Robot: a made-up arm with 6 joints. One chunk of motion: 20 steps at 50 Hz.
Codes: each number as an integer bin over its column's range. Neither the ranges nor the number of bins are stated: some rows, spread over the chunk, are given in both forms.
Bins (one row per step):
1: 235 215 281 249 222 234
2: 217 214 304 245 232 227
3: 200 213 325 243 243 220
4: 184 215 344 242 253 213
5: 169 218 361 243 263 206
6: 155 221 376 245 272 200
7: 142 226 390 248 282 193
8: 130 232 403 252 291 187
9: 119 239 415 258 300 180
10: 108 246 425 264 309 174
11: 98 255 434 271 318 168
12: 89 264 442 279 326 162
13: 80 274 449 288 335 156
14: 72 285 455 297 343 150
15: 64 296 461 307 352 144
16: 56 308 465 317 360 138
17: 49 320 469 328 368 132
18: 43 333 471 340 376 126
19: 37 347 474 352 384 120
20: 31 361 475 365 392 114
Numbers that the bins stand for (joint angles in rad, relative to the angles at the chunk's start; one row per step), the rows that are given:
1: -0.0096 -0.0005 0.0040 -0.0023 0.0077 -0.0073
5: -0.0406 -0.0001 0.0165 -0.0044 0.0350 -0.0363
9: -0.0641 0.0027 0.0250 0.0009 0.0596 -0.0633
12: -0.0782 0.0062 0.0292 0.0083 0.0769 -0.0820
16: -0.0937 0.0122 0.0328 0.0217 0.0995 -0.1069
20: -0.1054 0.0195 0.0344 0.0386 0.1208 -0.1318
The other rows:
2: -0.0181 -0.0007 0.0076 -0.0037 0.0144 -0.0146
3: -0.0261 -0.0008 0.0109 -0.0044 0.0217 -0.0218
4: -0.0336 -0.0005 0.0139 -0.0048 0.0283 -0.0291
6: -0.0472 0.0003 0.0189 -0.0037 0.0410 -0.0426
7: -0.0533 0.0010 0.0211 -0.0026 0.0476 -0.0498
8: -0.0589 0.0018 0.0231 -0.0012 0.0536 -0.0560
10: -0.0693 0.0037 0.0265 0.0030 0.0656 -0.0695
11: -0.0740 0.0049 0.0279 0.0055 0.0716 -0.0758
13: -0.0824 0.0075 0.0303 0.0114 0.0829 -0.0882
14: -0.0862 0.0090 0.0312 0.0146 0.0882 -0.0944
15: -0.0899 0.0105 0.0322 0.0181 0.0942 -0.1006
17: -0.0970 0.0138 0.0334 0.0255 0.1049 -0.1131
18: -0.0998 0.0156 0.0337 0.0298 0.1102 -0.1193
19: -0.1026 0.0175 0.0342 0.0340 0.1155 -0.1255

